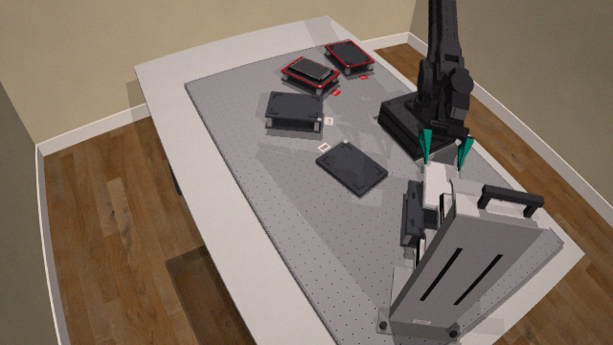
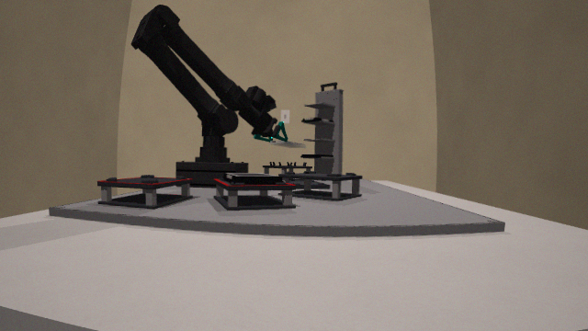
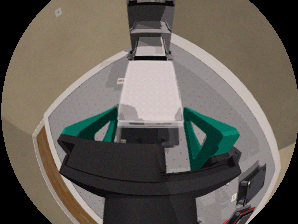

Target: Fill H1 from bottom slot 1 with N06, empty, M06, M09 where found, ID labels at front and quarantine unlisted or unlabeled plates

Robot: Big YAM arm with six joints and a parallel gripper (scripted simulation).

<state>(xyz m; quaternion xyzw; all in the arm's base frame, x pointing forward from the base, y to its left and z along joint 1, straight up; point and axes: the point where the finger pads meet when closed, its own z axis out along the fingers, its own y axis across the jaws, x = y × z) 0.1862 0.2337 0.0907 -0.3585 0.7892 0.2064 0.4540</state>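
Right now my hand is 4 cm to the right of the white plate, 4 cm short of it and 2 cm above it. From my hand the other things lie so: H1 deck label: 21 cm to the left, 16 cm below, 5 cm ahead; then plate hotel H1: 24 cm to the left, 21 cm ahead, 4 cm above; then red-rimmed quarantine nest: 65 cm to the right, 19 cm behind, 13 cm below.
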